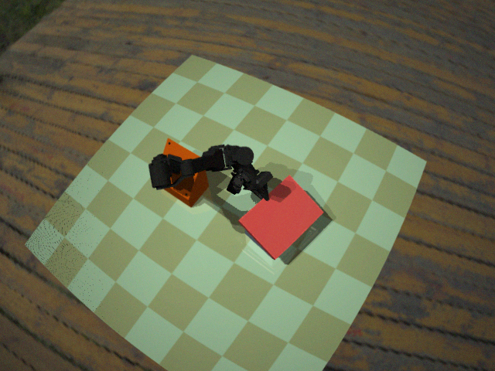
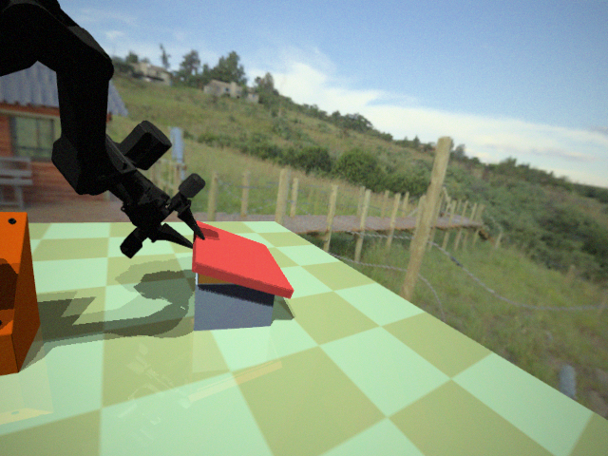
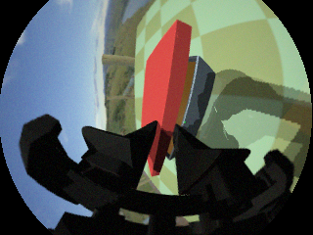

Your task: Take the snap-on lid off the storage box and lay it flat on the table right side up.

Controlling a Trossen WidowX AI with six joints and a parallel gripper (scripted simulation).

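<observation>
The red lid lies 70 mm ahead of my gripper tip, 20 mm to the right of it and 20 mm below it. The rest, counted from my gripper tip: grey-blue storage box 80 mm below, 60 mm ahead, 20 mm to the right.
</observation>
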